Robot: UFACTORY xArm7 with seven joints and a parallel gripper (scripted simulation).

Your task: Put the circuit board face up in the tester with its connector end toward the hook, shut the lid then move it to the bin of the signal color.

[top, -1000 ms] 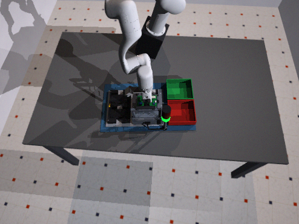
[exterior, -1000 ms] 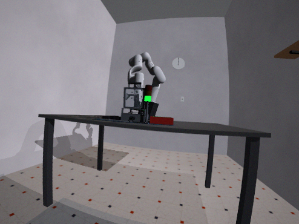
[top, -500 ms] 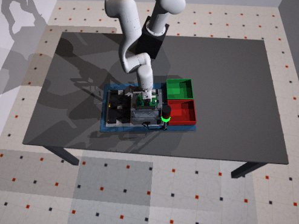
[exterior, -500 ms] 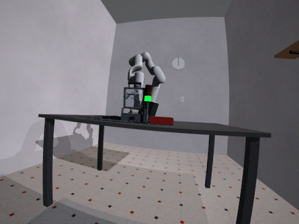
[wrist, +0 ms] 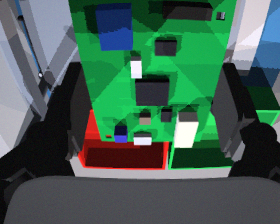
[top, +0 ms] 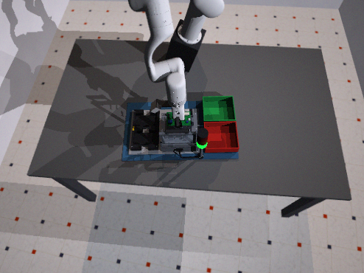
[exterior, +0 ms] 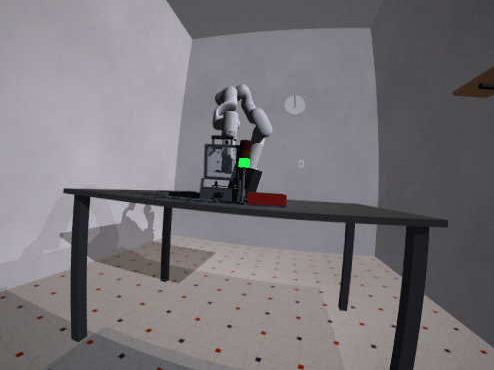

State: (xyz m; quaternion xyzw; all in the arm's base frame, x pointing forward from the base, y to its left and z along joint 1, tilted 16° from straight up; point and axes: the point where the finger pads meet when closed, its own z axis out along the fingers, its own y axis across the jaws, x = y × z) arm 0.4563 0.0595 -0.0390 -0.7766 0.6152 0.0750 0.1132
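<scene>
Right now my hand is 150 mm past the green bin, 170 mm to the right of it and 130 mm above it. The rest, counted from my hand: green circuit board: 10 mm below; tester lid: 110 mm ahead, 30 mm to the left, 40 mm above; red bin: 200 mm to the left, 130 mm below.
</scene>
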